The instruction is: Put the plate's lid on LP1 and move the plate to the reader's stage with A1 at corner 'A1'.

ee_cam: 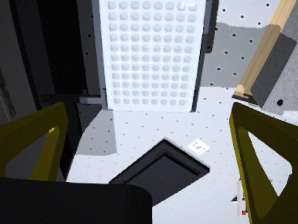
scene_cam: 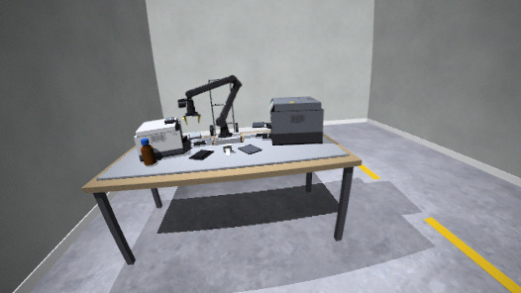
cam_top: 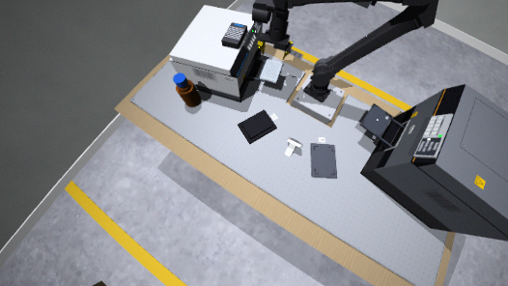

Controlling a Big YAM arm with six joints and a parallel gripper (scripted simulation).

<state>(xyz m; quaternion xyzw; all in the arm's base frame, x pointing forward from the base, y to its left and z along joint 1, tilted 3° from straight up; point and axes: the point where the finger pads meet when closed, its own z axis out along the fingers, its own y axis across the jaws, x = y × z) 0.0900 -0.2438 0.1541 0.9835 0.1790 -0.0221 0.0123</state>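
The white well plate is 100 mm below my hand. The rest, counted from my hand: black bench pad (260 mm ahead, 180 mm below, 120 mm to the left); then brown capped bottle (360 mm ahead, 250 mm to the right, 70 mm below); then glossy lid (260 mm ahead, 170 mm below, 110 mm to the left).
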